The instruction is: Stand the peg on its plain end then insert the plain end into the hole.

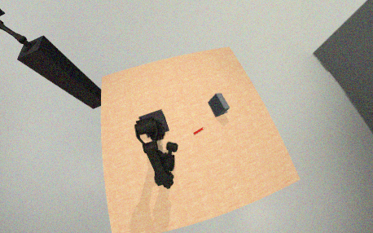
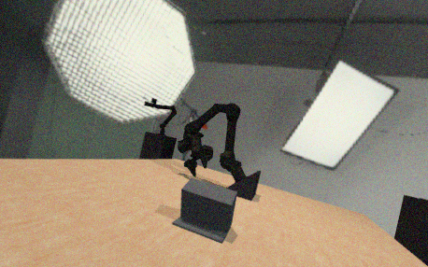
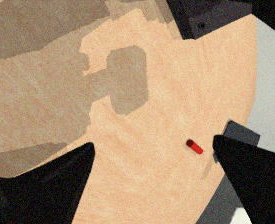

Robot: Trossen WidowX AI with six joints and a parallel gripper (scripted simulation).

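Now: gripper tip 21 cm short of the red peg, 7 cm to the right of it and 5 cm above it. Round my gripper tip: sloped panel 40 cm ahead, 18 cm to the left, 1 cm below.
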